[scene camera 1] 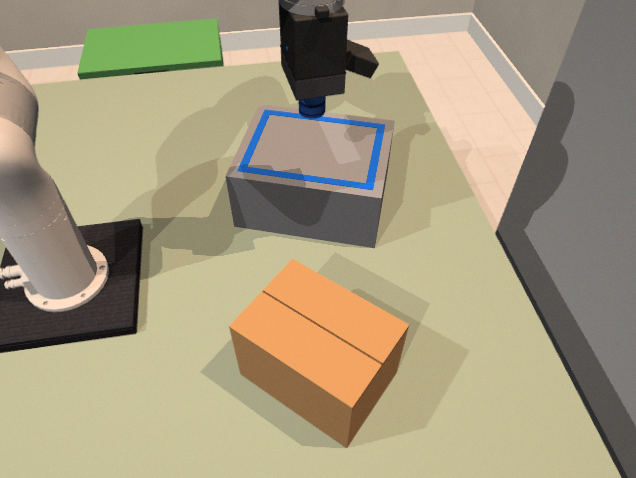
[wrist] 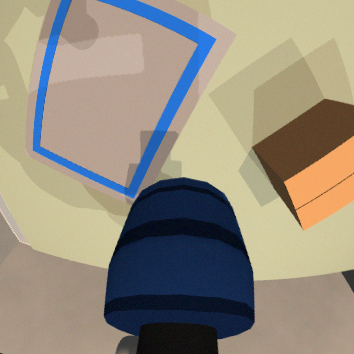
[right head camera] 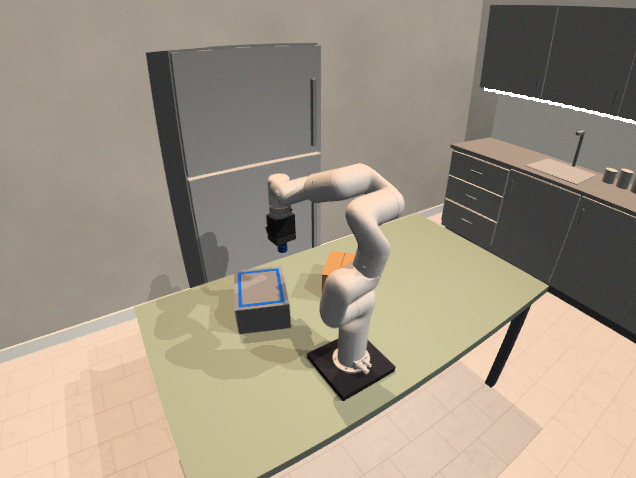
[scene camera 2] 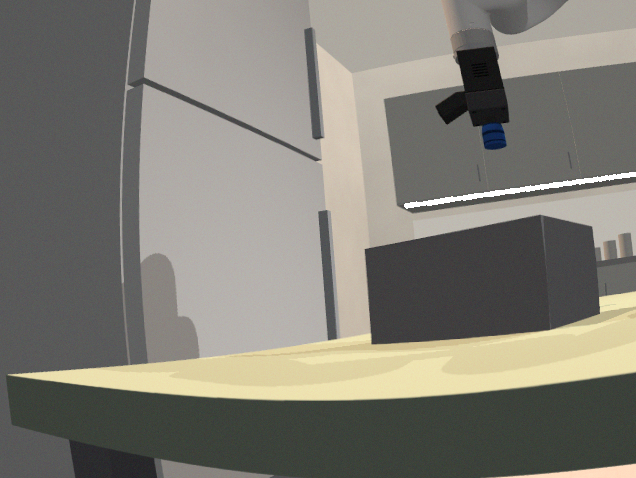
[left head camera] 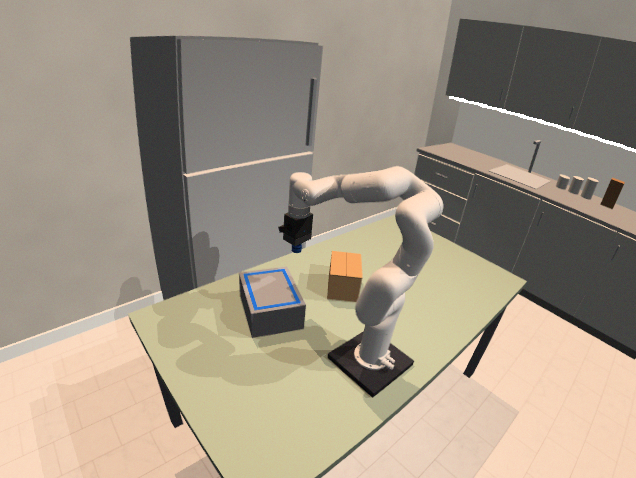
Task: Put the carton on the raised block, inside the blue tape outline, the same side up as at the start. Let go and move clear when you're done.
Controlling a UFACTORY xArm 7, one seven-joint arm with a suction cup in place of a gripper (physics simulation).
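Places are measured from the arm's base along level axes (x ahead, y left, z up), in centimetres.
Pixels of known places: end effector, tool point: (scene camera 1: 312,110) (wrist: 181,221) (right head camera: 282,250) (scene camera 2: 495,146) (left head camera: 296,250); arm's base, origin of the base link: (scene camera 1: 68,278) (right head camera: 351,359) (left head camera: 371,356).
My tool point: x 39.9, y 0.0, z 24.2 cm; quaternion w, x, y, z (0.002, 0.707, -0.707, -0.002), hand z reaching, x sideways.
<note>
For each thing: its top centre in the pictures, then the offset to it from my tool point. Level surfaces: height alone.
- orange carton, middle of its top: (scene camera 1: 319,325) (wrist: 343,179) (right head camera: 341,263) (left head camera: 346,263) dx -5.7, dy -24.8, dz -13.5 cm
- grey raised block, middle of its top: (scene camera 2: 487,236) (wrist: 98,99) (scene camera 1: 314,146) (left head camera: 270,287) (right head camera: 259,286) dx +2.9, dy +9.6, dz -14.4 cm
- green table, its level: dz -26.5 cm
The orange carton (left head camera: 344,277) (right head camera: 336,263) (scene camera 1: 318,334) (wrist: 320,150) stands upright on the table, its seamed face up, turned at an angle to the raised block. The grey raised block (left head camera: 278,321) (right head camera: 263,318) (scene camera 1: 303,210) (scene camera 2: 457,287) stands beside it, apart from it. The blue tape outline (left head camera: 278,307) (right head camera: 261,303) (scene camera 1: 308,178) (wrist: 161,130) is on its top, with nothing inside it. My suction cup (left head camera: 296,248) (right head camera: 282,248) (scene camera 1: 312,110) (scene camera 2: 494,141) (wrist: 182,185) is open and holds nothing. It hangs in the air, well above table height, near the block and away from the carton.
The arm's black base plate (left head camera: 349,370) (right head camera: 329,377) (scene camera 1: 123,287) sits on the green table (left head camera: 246,411) (right head camera: 215,406) (scene camera 1: 179,411). A grey fridge (left head camera: 246,102) (right head camera: 246,107) (scene camera 2: 231,256) stands beyond the table edge. A green board-like object (scene camera 1: 151,48) shows beyond the far table edge in scene camera 1.
</note>
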